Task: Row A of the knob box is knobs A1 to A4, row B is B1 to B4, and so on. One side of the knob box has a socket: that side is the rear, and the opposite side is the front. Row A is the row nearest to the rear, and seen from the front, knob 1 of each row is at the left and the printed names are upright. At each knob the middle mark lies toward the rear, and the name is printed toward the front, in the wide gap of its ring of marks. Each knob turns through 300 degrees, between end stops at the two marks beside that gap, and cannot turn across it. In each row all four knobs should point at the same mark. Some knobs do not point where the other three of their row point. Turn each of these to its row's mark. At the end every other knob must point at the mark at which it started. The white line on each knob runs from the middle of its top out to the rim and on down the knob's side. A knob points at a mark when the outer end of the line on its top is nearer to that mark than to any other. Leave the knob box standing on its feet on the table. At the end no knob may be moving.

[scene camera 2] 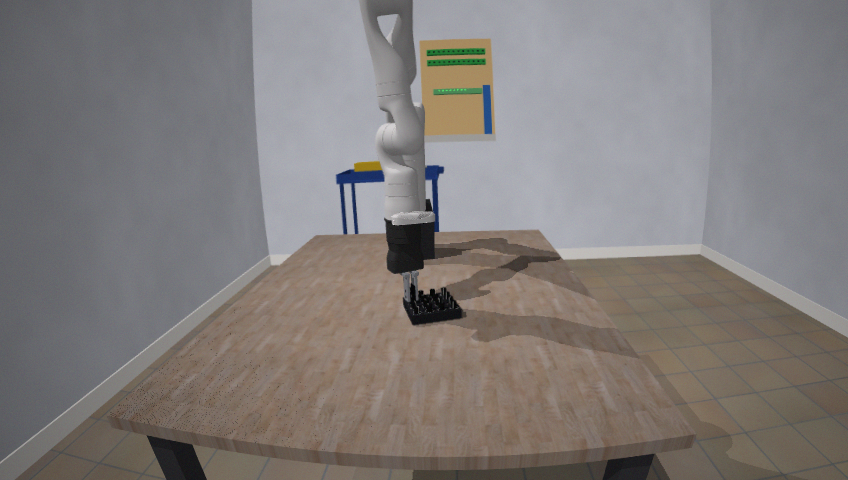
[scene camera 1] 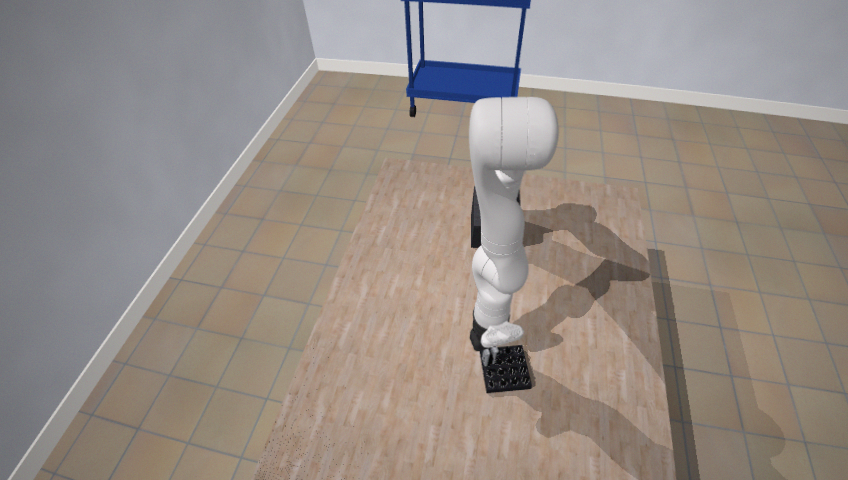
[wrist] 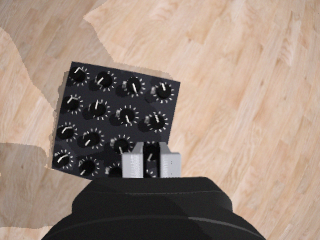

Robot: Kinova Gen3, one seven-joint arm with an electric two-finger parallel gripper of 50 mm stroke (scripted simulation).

Labels:
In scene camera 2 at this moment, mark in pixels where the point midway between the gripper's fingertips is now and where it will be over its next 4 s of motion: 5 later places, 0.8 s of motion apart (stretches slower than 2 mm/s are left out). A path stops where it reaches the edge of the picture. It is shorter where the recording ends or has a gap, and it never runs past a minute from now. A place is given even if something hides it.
The gripper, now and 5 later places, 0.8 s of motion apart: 411,299; 411,293; 411,283; 413,279; 410,276; 412,277

